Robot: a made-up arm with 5 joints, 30 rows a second.
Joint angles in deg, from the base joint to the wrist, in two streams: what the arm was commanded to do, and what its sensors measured. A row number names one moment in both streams.
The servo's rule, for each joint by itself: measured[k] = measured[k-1] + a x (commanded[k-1-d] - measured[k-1]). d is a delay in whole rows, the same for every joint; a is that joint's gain. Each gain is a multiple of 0.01, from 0.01 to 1. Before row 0 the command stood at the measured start. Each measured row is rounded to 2 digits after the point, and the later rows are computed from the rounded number. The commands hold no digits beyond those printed.
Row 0, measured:
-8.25, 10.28, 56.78, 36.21, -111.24
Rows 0 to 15, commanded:
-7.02, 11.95, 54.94, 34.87, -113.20
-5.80, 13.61, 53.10, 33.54, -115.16
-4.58, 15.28, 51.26, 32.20, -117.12
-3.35, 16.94, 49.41, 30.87, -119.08
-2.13, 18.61, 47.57, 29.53, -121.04
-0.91, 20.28, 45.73, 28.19, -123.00
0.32, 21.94, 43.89, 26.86, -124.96
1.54, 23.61, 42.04, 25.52, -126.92
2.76, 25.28, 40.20, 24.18, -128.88
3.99, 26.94, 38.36, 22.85, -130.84
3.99, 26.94, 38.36, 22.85, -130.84
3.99, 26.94, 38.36, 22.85, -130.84
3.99, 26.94, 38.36, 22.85, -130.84
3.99, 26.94, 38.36, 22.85, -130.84
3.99, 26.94, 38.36, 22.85, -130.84
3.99, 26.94, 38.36, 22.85, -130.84
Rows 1 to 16, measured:
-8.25, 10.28, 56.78, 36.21, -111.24
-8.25, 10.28, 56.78, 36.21, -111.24
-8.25, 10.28, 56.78, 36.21, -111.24
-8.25, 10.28, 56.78, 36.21, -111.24
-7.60, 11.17, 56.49, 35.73, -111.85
-6.65, 12.46, 55.95, 34.94, -112.88
-5.55, 13.95, 55.20, 33.95, -114.19
-4.38, 15.53, 54.27, 32.84, -115.71
-3.19, 17.16, 53.20, 31.65, -117.36
-1.98, 18.81, 52.00, 30.40, -119.11
-0.76, 20.47, 50.70, 29.13, -120.92
0.46, 22.13, 49.31, 27.83, -122.78
1.68, 23.80, 47.85, 26.52, -124.67
2.90, 25.46, 46.33, 25.20, -126.58
3.48, 26.24, 45.05, 24.35, -127.90
3.75, 26.61, 43.98, 23.81, -128.81
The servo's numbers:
d 4
a 0.53 0.53 0.16 0.36 0.31

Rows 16 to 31, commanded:
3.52, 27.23, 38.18, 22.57, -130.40
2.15, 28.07, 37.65, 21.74, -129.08
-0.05, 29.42, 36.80, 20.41, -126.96
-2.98, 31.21, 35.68, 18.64, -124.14
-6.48, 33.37, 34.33, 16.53, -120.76
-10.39, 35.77, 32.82, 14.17, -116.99
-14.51, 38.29, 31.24, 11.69, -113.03
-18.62, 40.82, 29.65, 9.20, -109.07
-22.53, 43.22, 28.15, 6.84, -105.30
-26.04, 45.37, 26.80, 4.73, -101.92
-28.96, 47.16, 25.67, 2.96, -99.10
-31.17, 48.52, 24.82, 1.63, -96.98
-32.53, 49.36, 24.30, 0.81, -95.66
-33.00, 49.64, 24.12, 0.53, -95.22
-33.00, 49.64, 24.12, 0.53, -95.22
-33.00, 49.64, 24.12, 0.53, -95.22
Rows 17 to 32, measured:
3.88, 26.78, 43.08, 23.46, -129.44
3.94, 26.86, 42.32, 23.24, -129.87
3.97, 26.90, 41.69, 23.10, -130.17
3.98, 26.92, 41.16, 23.01, -130.38
3.74, 27.08, 40.68, 22.85, -130.39
2.90, 27.60, 40.20, 22.45, -129.98
1.34, 28.56, 39.66, 21.72, -129.04
-0.95, 29.96, 39.02, 20.61, -127.52
-3.88, 31.77, 38.27, 19.14, -125.42
-7.33, 33.89, 37.40, 17.35, -122.81
-11.14, 36.22, 36.41, 15.31, -119.78
-15.10, 38.66, 35.33, 13.11, -116.46
-19.04, 41.08, 34.18, 10.85, -113.00
-22.75, 43.35, 33.00, 8.65, -109.57
-26.04, 45.37, 31.83, 6.60, -106.32
-28.76, 47.04, 30.71, 4.81, -103.42

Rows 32 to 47, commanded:
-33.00, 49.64, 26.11, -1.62, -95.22
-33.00, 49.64, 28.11, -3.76, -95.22
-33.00, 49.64, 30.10, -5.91, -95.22
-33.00, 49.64, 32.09, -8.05, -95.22
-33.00, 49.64, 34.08, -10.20, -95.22
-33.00, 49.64, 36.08, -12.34, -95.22
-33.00, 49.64, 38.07, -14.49, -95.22
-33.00, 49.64, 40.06, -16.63, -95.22
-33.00, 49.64, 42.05, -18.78, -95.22
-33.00, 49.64, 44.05, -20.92, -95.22
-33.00, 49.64, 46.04, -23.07, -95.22
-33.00, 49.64, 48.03, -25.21, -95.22
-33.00, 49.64, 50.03, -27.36, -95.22
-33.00, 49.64, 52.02, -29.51, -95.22
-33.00, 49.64, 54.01, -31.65, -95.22
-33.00, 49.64, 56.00, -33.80, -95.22
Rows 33 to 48, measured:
-30.76, 48.27, 29.68, 3.37, -101.01
-31.95, 49.00, 28.79, 2.35, -99.22
-32.51, 49.34, 28.04, 1.69, -97.98
-32.77, 49.50, 27.41, 1.27, -97.12
-32.89, 49.57, 27.20, 0.23, -96.53
-32.95, 49.61, 27.35, -1.21, -96.12
-32.98, 49.63, 27.79, -2.90, -95.84
-32.99, 49.64, 28.48, -4.75, -95.65
-33.00, 49.64, 29.38, -6.71, -95.52
-33.00, 49.64, 30.45, -8.74, -95.43
-33.00, 49.64, 31.67, -10.81, -95.36
-33.00, 49.64, 33.01, -12.91, -95.32
-33.00, 49.64, 34.46, -15.02, -95.29
-33.00, 49.64, 35.99, -17.14, -95.27
-33.00, 49.64, 37.60, -19.27, -95.25
-33.00, 49.64, 39.27, -21.41, -95.24

